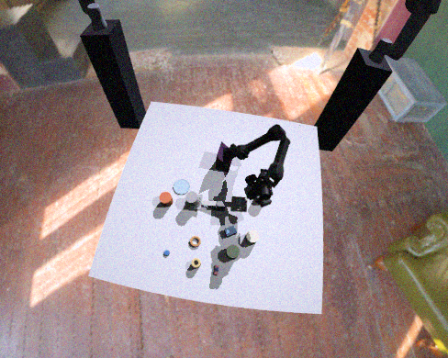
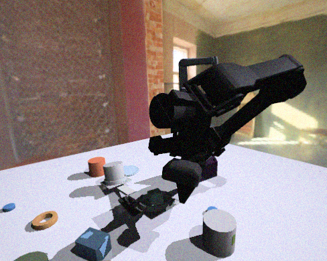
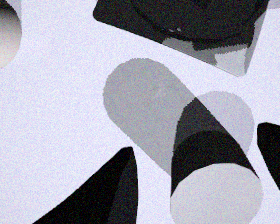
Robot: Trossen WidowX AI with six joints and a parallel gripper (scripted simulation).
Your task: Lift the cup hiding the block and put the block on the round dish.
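Now: gripper tip 80 mm to the left of the teal block, 30 mm above it and 20 mm short of it. The rest, counted from my gripper tip: small balance: 200 mm to the right, 80 mm below, 20 mm ahead; then green cylinder: 300 mm ahead, 110 mm to the right, 80 mm below; then cream cylinder: 200 mm ahead, 80 mm below, 10 mm to the right.
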